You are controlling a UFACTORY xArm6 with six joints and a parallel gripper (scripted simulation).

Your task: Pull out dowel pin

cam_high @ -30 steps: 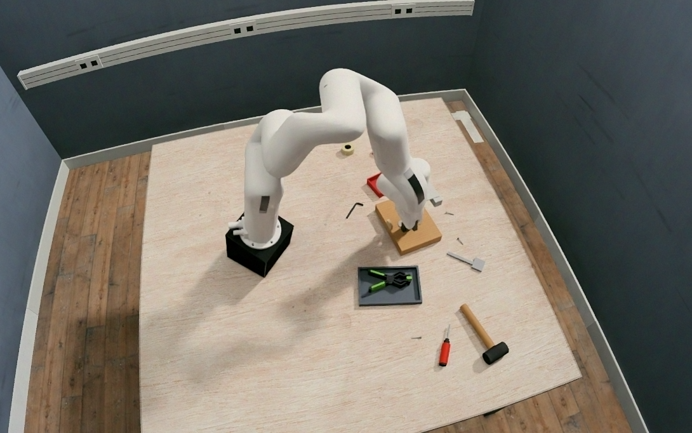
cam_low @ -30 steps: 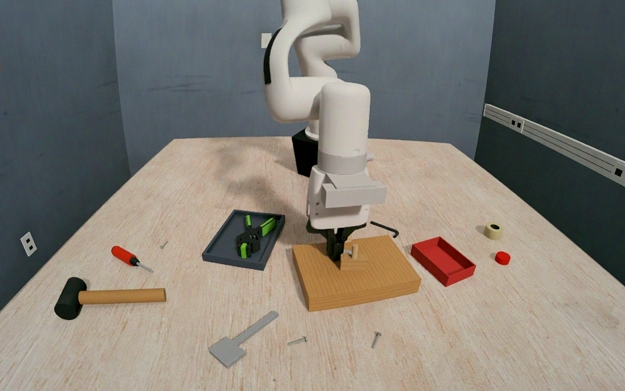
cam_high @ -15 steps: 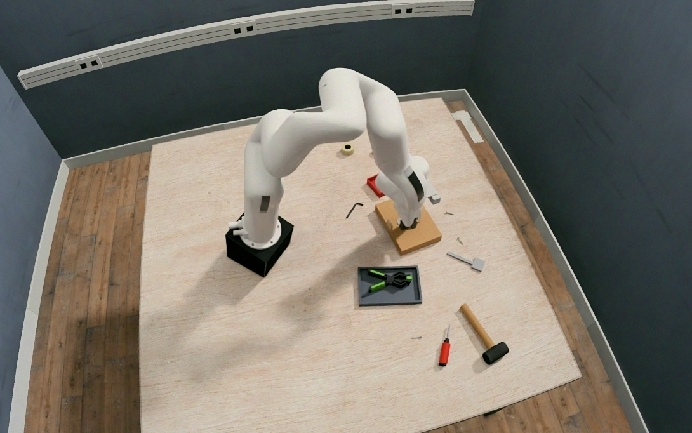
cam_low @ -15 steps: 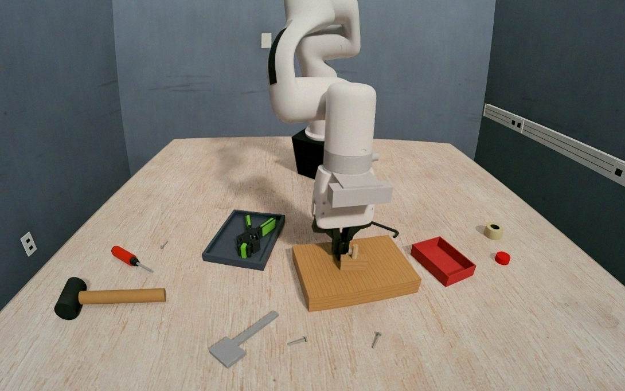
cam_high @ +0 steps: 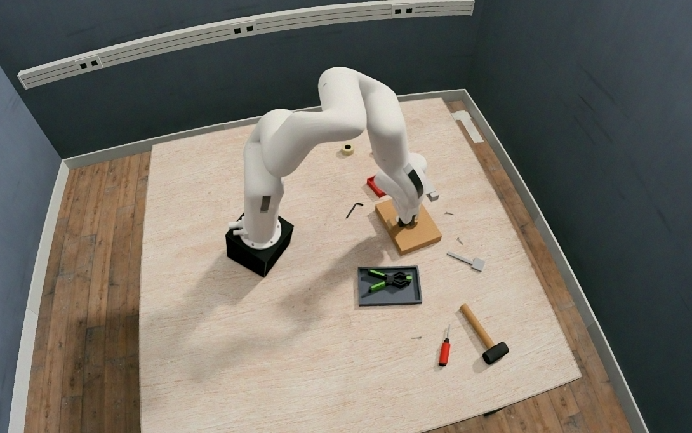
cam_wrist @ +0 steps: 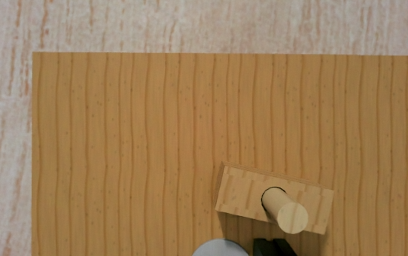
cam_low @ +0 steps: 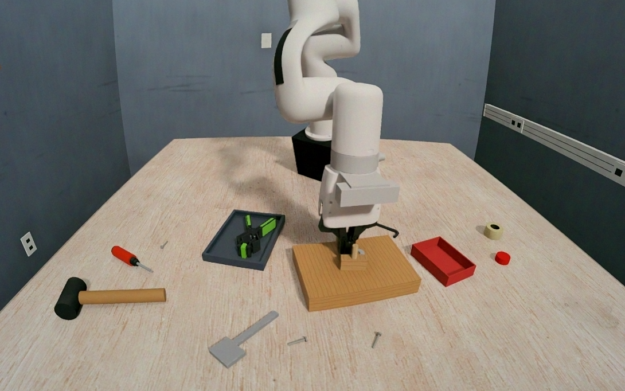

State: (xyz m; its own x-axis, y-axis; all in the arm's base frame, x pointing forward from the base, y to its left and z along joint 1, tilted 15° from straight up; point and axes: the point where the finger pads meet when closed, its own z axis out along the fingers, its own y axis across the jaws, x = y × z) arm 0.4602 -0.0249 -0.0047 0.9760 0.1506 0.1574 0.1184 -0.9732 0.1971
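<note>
Right now the dowel pin is 4 cm ahead of my hand, 1 cm to the left of it and 1 cm above it. The rest, counted from my hand: small wooden block: 4 cm ahead, 1 cm to the left, 1 cm below; then hex key: 13 cm to the left, 12 cm behind, 5 cm below; then washer: 2 cm to the left, 2 cm below.
</note>
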